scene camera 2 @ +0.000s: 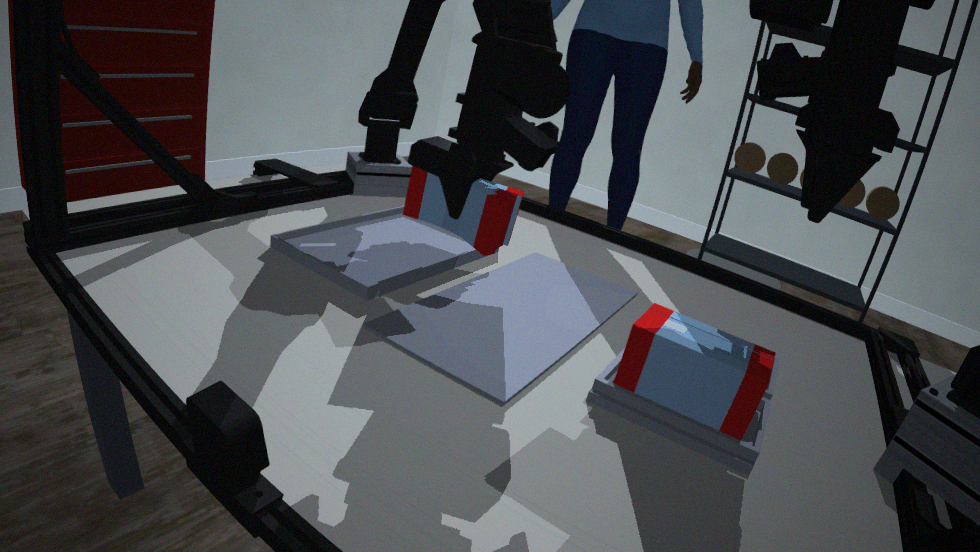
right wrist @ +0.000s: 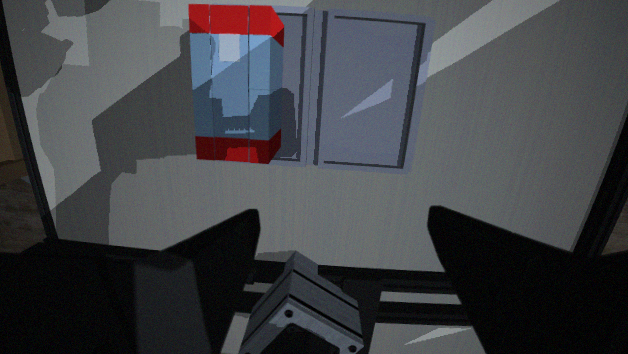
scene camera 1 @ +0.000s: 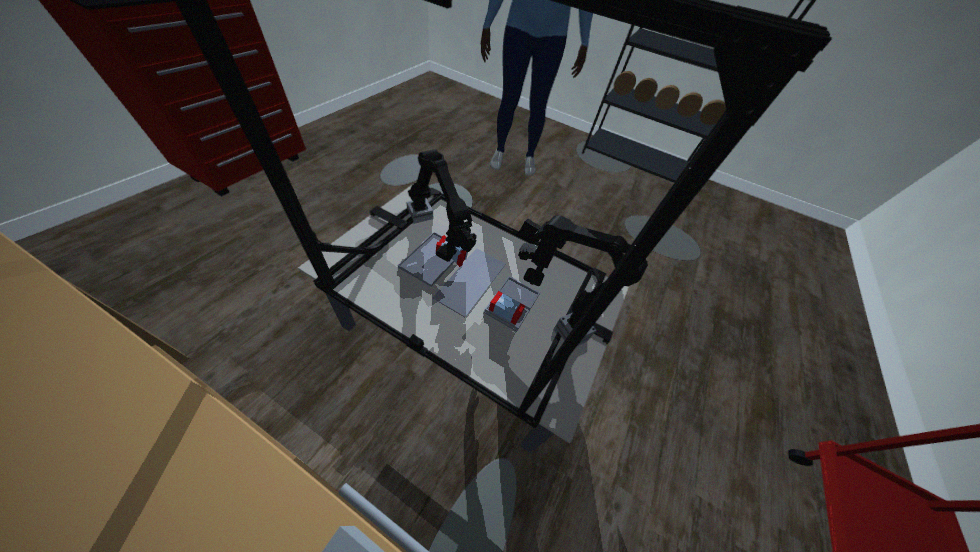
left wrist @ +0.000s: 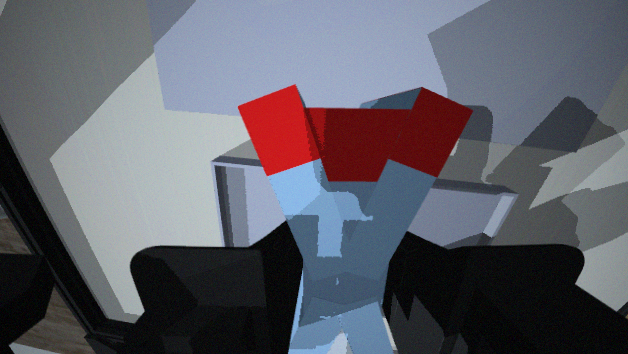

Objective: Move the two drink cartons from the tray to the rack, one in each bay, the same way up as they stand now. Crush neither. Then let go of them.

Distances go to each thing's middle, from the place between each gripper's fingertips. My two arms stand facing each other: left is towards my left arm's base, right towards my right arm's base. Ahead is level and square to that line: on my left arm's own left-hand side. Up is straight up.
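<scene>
Relative to the grey tray [scene camera 2: 369,255], my left hand is 60 mm above, 80 mm to the right and 40 mm past. Flat grey mat [scene camera 2: 497,333], measured from my left hand: 70 mm below, 120 mm to the right. By its middle, the flat grey mat is nearer to my left hand than to my right hand.
The flat grey mat is 19 cm below my right hand, 24 cm to the left of it and 7 cm behind it. The grey tray, also measured from my right hand, is 19 cm below, 44 cm to the left and 12 cm behind. Going by their middles, the flat grey mat is the nearest to my right hand of the things named here.
</scene>
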